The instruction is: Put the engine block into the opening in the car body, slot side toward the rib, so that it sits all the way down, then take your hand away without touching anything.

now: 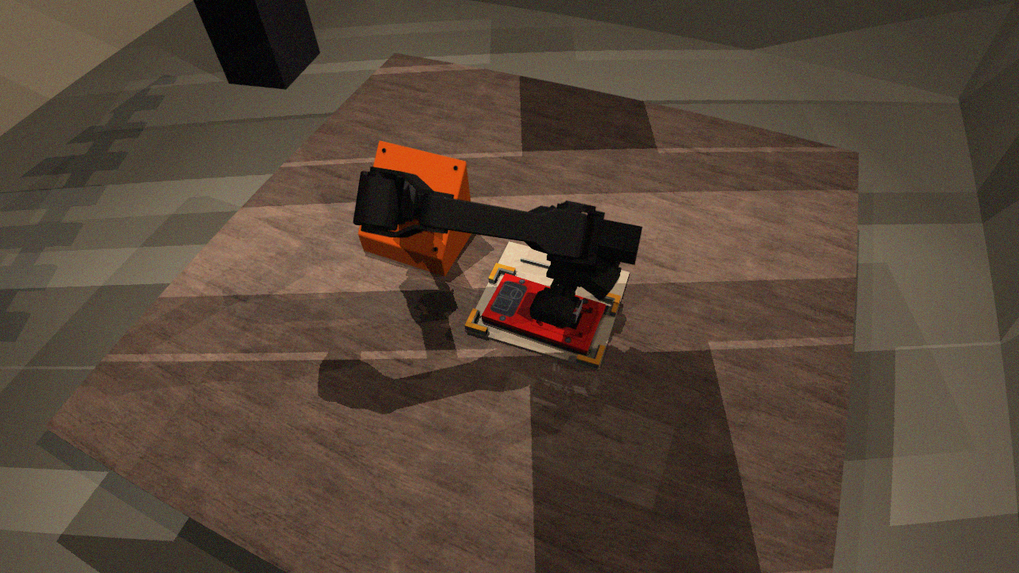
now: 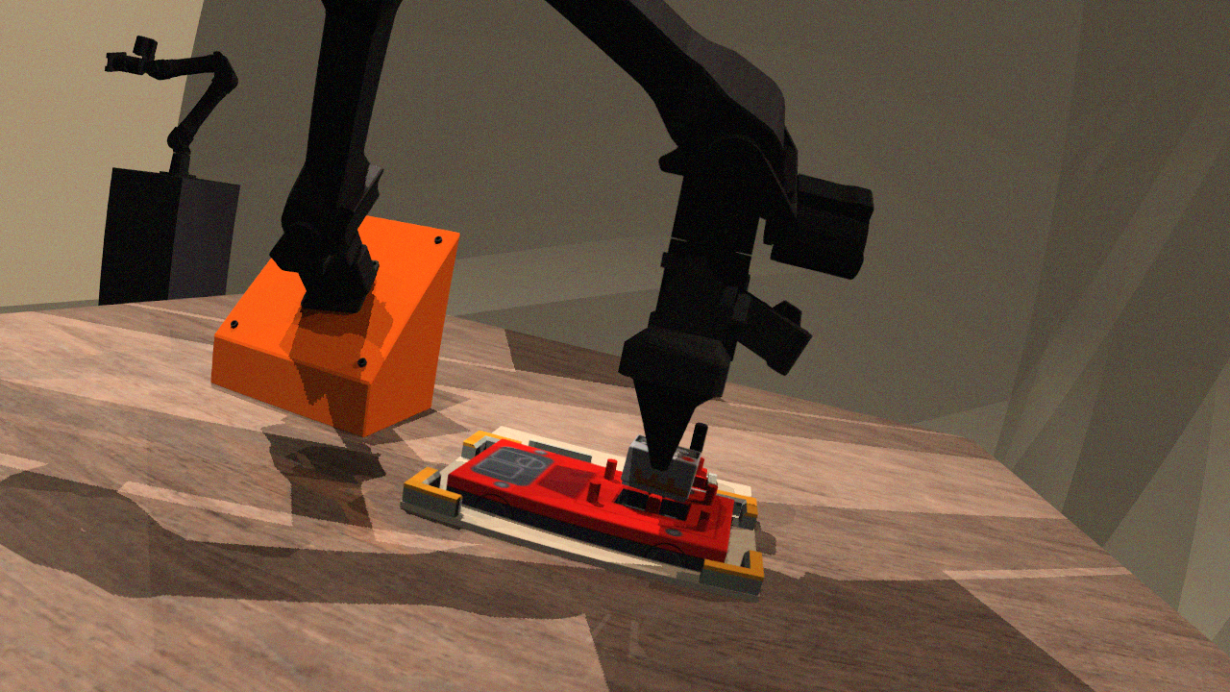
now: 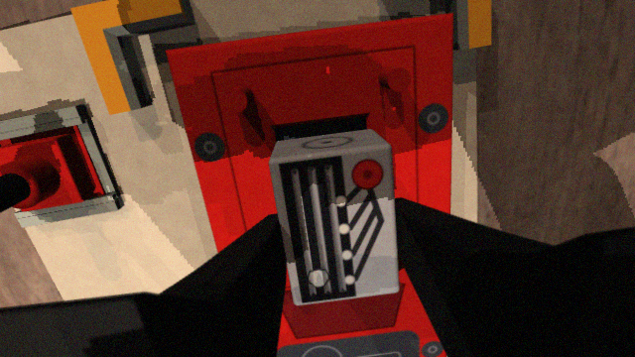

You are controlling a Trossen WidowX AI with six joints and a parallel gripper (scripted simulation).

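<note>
The engine block lies 10 mm below my gripper tip. The rest, counted from my gripper tip: black peg (120 mm to the left, 30 mm ahead, 20 mm below).
</note>
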